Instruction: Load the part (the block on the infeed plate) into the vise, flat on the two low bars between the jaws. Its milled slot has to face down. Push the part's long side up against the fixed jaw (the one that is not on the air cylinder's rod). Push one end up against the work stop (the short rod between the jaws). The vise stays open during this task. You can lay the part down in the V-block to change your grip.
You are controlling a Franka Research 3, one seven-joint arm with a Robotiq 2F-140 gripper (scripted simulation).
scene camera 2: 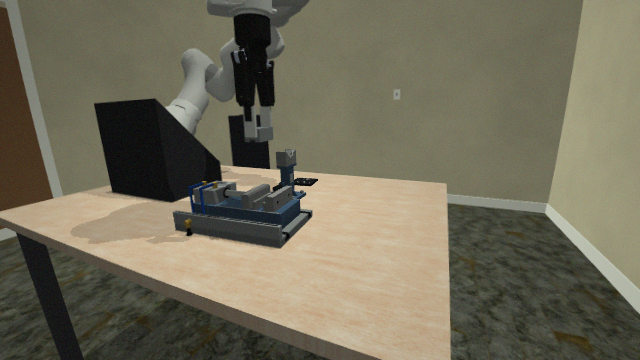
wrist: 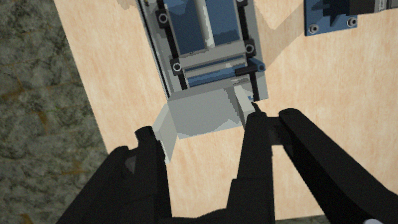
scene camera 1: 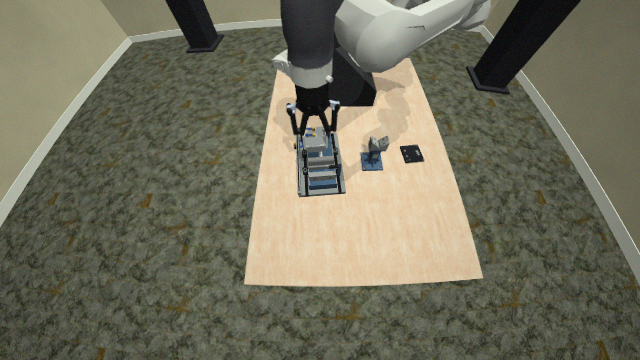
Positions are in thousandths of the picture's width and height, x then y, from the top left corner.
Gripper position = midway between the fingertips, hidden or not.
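Note:
You can see my gripper from scene camera 2 (scene camera 2: 405, 376), from the wrist view (wrist: 516, 480) and from scene camera 1 (scene camera 1: 493, 404). There's a moving jaw (wrist: 554, 234) to be seen as well.

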